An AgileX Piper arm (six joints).
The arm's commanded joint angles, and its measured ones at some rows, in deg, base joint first. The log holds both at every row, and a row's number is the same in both.
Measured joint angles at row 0:
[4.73, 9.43, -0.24, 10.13, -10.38, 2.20]
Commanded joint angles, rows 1 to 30:
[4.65, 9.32, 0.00, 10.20, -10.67, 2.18]
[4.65, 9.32, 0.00, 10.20, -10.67, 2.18]
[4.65, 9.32, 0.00, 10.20, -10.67, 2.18]
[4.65, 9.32, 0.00, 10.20, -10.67, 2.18]
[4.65, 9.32, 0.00, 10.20, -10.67, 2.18]
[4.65, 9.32, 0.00, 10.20, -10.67, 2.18]
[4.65, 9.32, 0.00, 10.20, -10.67, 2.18]
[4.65, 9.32, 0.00, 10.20, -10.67, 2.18]
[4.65, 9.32, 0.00, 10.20, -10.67, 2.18]
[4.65, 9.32, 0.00, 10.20, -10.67, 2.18]
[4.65, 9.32, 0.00, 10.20, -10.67, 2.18]
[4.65, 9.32, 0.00, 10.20, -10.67, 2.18]
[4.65, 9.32, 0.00, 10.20, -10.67, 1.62]
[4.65, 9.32, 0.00, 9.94, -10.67, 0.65]
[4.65, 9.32, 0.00, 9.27, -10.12, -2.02]
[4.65, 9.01, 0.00, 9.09, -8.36, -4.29]
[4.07, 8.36, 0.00, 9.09, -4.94, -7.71]
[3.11, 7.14, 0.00, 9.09, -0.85, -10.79]
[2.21, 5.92, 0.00, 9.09, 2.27, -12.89]
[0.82, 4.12, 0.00, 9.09, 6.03, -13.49]
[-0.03, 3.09, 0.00, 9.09, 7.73, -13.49]
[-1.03, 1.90, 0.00, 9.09, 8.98, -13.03]
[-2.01, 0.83, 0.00, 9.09, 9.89, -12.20]
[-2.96, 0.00, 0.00, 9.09, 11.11, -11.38]
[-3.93, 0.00, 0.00, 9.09, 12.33, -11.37]
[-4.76, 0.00, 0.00, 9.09, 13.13, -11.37]
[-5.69, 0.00, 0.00, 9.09, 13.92, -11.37]
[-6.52, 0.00, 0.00, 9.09, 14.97, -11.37]
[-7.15, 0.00, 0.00, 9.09, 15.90, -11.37]
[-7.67, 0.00, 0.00, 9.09, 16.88, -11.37]
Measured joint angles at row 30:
[-5.27, 0.35, -0.24, 9.61, 13.40, -11.48]
